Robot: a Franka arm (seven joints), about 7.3 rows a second.
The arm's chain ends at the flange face. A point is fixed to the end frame.
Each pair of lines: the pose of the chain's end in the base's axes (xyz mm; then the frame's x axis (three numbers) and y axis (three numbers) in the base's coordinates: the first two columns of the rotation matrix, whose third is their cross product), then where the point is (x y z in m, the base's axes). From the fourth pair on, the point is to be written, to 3 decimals.
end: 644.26, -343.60, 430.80, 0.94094, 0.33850, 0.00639, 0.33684, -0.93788, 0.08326
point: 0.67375 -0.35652 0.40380
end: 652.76, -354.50, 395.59, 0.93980, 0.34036, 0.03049, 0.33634, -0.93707, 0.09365
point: 0.68297 -0.36740 0.36939
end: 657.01, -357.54, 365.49, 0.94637, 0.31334, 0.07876, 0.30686, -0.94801, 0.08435
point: 0.68796 -0.37065 0.34028
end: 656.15, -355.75, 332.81, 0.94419, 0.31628, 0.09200, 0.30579, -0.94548, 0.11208
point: 0.688 -0.369 0.309
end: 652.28, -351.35, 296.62, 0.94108, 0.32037, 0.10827, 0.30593, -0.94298, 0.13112
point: 0.684 -0.365 0.273
